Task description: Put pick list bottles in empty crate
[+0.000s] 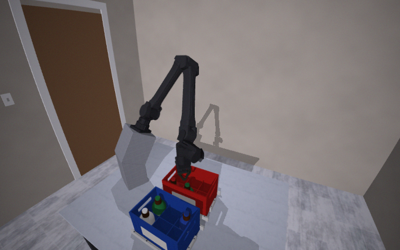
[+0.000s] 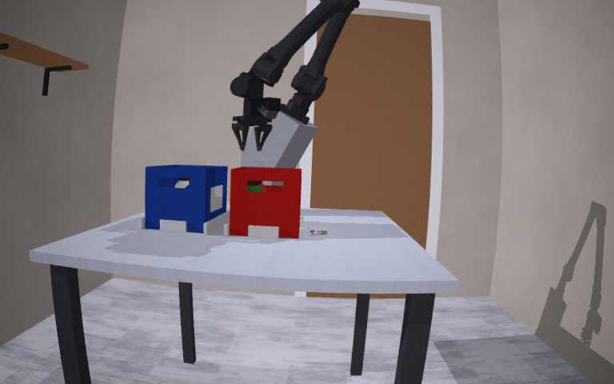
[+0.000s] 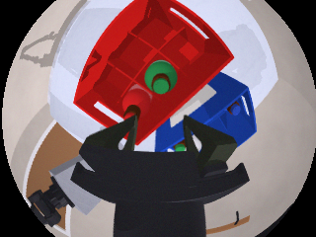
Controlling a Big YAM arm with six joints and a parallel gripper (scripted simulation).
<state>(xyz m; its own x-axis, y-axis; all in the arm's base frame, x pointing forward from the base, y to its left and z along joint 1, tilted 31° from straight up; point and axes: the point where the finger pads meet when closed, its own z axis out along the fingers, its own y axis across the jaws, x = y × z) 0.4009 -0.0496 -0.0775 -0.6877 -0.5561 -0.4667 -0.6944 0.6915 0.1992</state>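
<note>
My gripper is now 70 mm past the white-label bottle, 230 mm to the left of it and 150 mm above it. The rest, counted from my hand: red crate (10 mm ahead, 60 mm to the left, 150 mm below); then red-label bottle (80 mm behind, 10 mm to the left, 150 mm below); then blue bottle (110 mm ahead, 140 mm to the right, 150 mm below).
</note>
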